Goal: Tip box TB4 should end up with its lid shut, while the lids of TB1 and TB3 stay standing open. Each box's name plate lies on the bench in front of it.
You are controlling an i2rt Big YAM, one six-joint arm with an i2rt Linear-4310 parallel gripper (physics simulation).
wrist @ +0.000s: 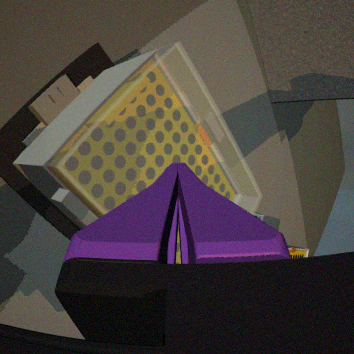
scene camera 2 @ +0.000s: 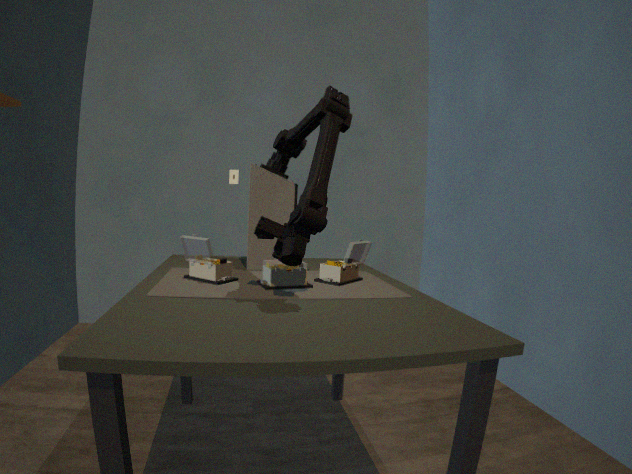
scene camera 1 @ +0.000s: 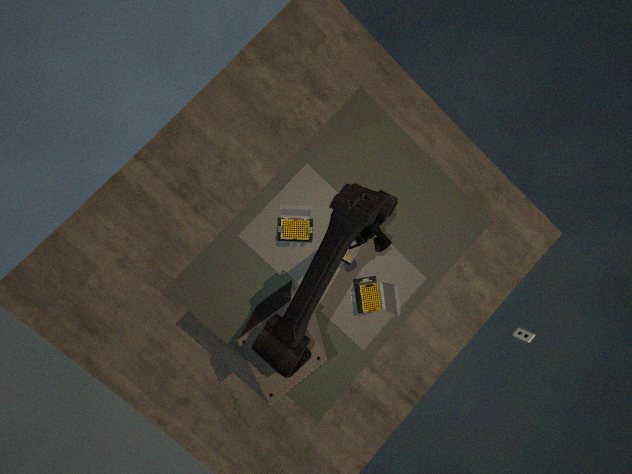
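Where they show: gripper, fingertip midpoint: (wrist: 177,174) (scene camera 2: 280,260) (scene camera 1: 348,248); arm's base at its link origin: (scene camera 2: 273,173) (scene camera 1: 288,348).
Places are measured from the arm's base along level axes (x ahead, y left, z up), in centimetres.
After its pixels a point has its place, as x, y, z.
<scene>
My gripper (wrist: 177,174) {36.2, 3.4, -29.8} is shut and empty, its purple fingertips over the middle box in the wrist view. The middle box (scene camera 1: 349,255) {34.5, 0.7, -30.2} (scene camera 2: 285,278) {39.4, 4.9, -34.8} (wrist: 90,108) {37.8, -0.6, -31.8} holds a yellow perforated rack. Its clear lid (wrist: 200,107) {32.8, 1.4, -30.2} lies over the rack, down or nearly down; I cannot tell if it is fully shut or if the fingertips touch it. A second box (scene camera 1: 369,297) (scene camera 2: 209,270) {34.8, -19.4, -34.0} has its lid (scene camera 1: 390,298) {35.1, -24.2, -28.1} (scene camera 2: 197,247) {36.8, -23.0, -26.5} standing open. A third box (scene camera 1: 295,230) (scene camera 2: 337,272) {31.3, 22.5, -33.9} also has its lid (scene camera 1: 295,211) {29.7, 29.7, -28.1} (scene camera 2: 358,252) {30.9, 29.4, -27.0} standing open. No name plate is legible.
The boxes stand on a pale mat (scene camera 1: 262,247) {8.8, 28.2, -37.9} (scene camera 2: 171,289) {47.0, -28.9, -37.9} on the greenish bench (scene camera 1: 423,183) {84.6, 0.3, -38.3} (scene camera 2: 285,336) {82.6, 3.3, -38.2}. An upright panel (scene camera 2: 262,204) {7.2, -3.7, -12.6} stands near the arm's base. The two open-lidded boxes flank the middle one. The arm hides part of the middle box from above.
</scene>
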